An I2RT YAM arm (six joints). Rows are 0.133 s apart.
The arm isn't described. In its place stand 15 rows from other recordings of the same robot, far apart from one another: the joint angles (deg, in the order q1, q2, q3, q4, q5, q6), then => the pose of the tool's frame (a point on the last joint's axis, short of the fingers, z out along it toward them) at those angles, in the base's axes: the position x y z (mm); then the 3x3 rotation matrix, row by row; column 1 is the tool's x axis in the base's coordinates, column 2 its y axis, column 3 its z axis.
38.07, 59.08, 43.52, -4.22, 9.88, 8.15 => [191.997 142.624 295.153], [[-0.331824 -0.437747 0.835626], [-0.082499 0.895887 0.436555], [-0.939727 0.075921 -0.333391]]
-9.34, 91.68, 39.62, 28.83, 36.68, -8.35 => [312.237 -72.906 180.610], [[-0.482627 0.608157 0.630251], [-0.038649 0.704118 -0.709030], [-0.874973 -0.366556 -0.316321]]
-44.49, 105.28, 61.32, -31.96, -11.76, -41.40 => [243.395 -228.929 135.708], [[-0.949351 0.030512 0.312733], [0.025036 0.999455 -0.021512], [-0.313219 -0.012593 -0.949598]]
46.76, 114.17, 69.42, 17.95, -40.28, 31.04 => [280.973 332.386 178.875], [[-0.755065 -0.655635 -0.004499], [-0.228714 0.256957 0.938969], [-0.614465 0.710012 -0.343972]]
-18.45, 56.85, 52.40, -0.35, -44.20, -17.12 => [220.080 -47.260 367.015], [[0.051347 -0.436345 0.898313], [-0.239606 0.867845 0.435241], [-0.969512 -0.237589 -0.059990]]
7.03, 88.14, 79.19, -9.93, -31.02, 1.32 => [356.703 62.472 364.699], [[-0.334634 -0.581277 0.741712], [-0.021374 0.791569 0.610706], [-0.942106 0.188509 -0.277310]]
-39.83, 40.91, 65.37, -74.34, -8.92, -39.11 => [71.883 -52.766 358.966], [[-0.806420 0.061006 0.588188], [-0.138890 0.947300 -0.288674], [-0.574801 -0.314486 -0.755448]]
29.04, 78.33, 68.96, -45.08, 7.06, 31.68 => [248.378 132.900 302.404], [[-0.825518 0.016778 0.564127], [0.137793 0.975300 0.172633], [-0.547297 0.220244 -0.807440]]
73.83, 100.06, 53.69, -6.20, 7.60, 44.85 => [100.605 330.057 150.725], [[-0.812398 -0.503093 0.294800], [-0.291579 0.788320 0.541787], [-0.504966 0.354189 -0.787121]]
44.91, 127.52, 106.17, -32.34, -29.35, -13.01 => [336.839 360.421 204.941], [[-0.371241 -0.928332 0.019504], [-0.647146 0.273744 0.711524], [-0.665870 0.251525 -0.702391]]
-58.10, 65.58, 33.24, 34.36, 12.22, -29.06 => [130.297 -223.590 277.351], [[-0.441038 0.832040 0.336446], [-0.189788 0.279934 -0.941073], [-0.877192 -0.478902 0.034450]]
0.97, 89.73, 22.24, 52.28, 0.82, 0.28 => [273.707 4.125 145.382], [[-0.262332 -0.001837 0.964976], [0.000445 0.999998 0.002025], [-0.964978 0.000961 -0.262331]]
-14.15, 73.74, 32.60, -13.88, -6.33, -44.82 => [226.670 -53.098 161.320], [[-0.691616 -0.431153 0.579460], [-0.548142 0.835758 -0.032383], [-0.470326 -0.340023 -0.814357]]
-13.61, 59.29, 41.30, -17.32, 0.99, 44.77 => [219.667 -53.816 258.532], [[-0.223475 0.572394 0.788938], [0.778607 0.591759 -0.208787], [-0.586370 0.567614 -0.577914]]
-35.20, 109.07, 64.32, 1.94, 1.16, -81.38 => [328.803 -232.827 158.665], [[-0.665033 -0.460837 0.587674], [-0.740573 0.508467 -0.439333], [-0.096352 -0.727386 -0.679430]]
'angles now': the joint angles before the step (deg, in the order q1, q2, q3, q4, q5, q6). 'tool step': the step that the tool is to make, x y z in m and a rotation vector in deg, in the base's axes. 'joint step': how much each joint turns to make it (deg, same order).
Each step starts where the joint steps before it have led.
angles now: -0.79 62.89 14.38 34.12 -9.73 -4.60
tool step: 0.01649 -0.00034 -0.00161 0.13 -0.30 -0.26
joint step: 0.01 6.38 2.38 4.34 0.23 0.20
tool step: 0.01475 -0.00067 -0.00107 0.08 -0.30 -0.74
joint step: -0.01 5.04 2.39 2.99 0.69 0.26
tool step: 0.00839 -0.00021 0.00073 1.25 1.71 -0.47
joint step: 0.00 1.75 2.20 -1.98 0.15 1.32
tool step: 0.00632 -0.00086 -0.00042 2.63 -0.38 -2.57
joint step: 0.09 2.07 0.87 1.98 1.89 3.26
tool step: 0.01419 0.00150 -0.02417 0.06 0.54 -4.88
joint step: 1.10 9.85 0.27 9.16 5.77 1.58
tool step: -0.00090 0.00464 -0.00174 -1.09 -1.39 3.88
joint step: 0.60 0.92 -0.68 2.89 -2.91 -1.88
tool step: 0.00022 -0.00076 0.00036 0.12 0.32 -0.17
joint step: -0.16 -0.20 0.16 -0.67 -0.02 0.12
